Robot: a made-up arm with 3 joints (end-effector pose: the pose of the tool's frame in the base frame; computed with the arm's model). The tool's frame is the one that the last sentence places.
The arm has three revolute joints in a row. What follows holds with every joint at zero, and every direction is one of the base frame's. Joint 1 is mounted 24.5 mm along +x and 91.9 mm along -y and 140.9 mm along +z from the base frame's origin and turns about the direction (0.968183, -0.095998, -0.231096), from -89.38 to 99.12 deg. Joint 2 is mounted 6.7 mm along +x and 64.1 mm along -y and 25.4 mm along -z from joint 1 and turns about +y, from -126.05 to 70.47 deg. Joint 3 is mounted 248.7 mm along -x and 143.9 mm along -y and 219.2 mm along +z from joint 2 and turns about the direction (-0.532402, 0.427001, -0.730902), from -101.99 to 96.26 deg. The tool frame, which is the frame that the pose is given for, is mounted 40 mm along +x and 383.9 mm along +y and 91.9 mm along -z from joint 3; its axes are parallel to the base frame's.
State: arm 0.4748 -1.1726 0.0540
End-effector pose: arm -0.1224 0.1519 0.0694 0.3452 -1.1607 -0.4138
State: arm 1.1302 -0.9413 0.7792
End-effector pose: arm 0.0511 0.0281 0.1185 0.8875 -0.2109 -1.1952
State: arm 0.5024 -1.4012 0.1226
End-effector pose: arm -0.0665 0.1535 0.0511 0.3449 -1.3387 -0.5454
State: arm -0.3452 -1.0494 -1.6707
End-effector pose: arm -0.5186 -0.3353 -0.2078 0.0860 -1.2092 1.9480
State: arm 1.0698 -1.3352 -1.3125
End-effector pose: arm -0.2681 0.4423 -0.0701 0.2500 -2.2132 0.1888
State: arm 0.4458 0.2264 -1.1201
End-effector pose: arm -0.4156 -0.1285 0.5056 1.0507 -0.5104 0.6022
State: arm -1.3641 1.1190 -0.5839
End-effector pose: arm -0.0022 0.3486 0.0671 -0.8628 0.9930 -0.1255
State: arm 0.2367 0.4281 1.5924
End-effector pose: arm -0.1521 -0.2530 -0.0223 -0.8852 1.1277 -0.8994
